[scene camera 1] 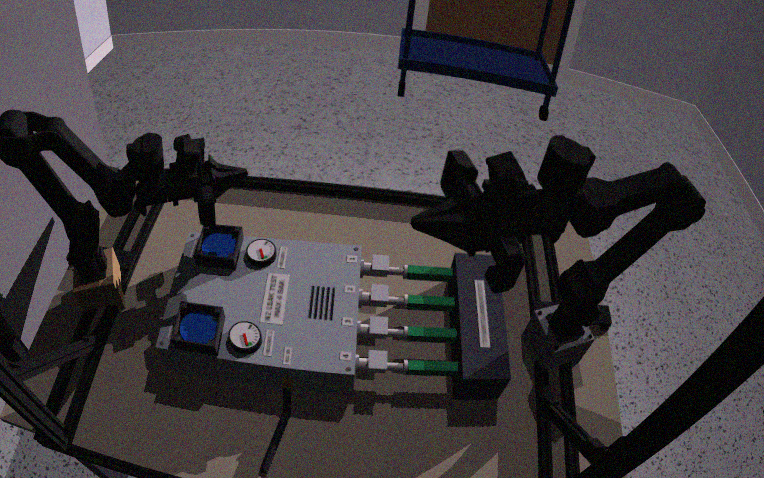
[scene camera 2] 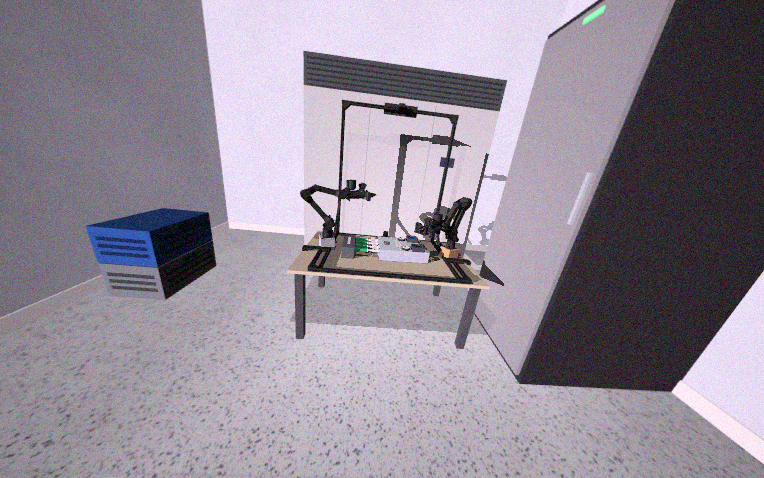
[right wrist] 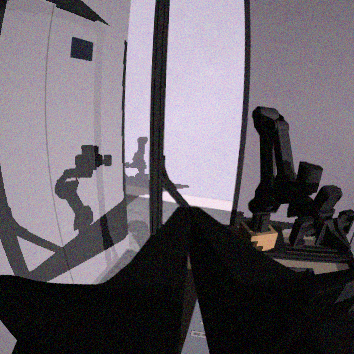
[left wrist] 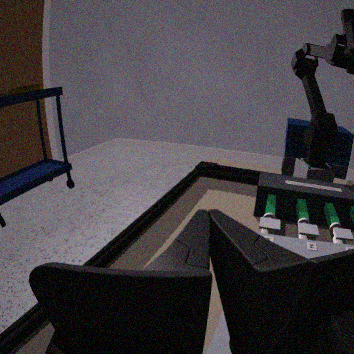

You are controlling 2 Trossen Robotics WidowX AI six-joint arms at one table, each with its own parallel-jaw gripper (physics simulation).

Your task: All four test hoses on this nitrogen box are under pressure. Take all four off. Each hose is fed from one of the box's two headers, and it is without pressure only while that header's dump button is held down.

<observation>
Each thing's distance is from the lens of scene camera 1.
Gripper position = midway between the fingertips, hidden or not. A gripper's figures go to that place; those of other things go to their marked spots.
my left gripper [scene camera 1: 247, 172]: 0.95 m
my right gripper [scene camera 1: 412, 223]: 0.61 m
blue dump button [scene camera 1: 198, 326]: 0.91 m
grey nitrogen box [scene camera 1: 298, 306]: 0.93 m
</observation>
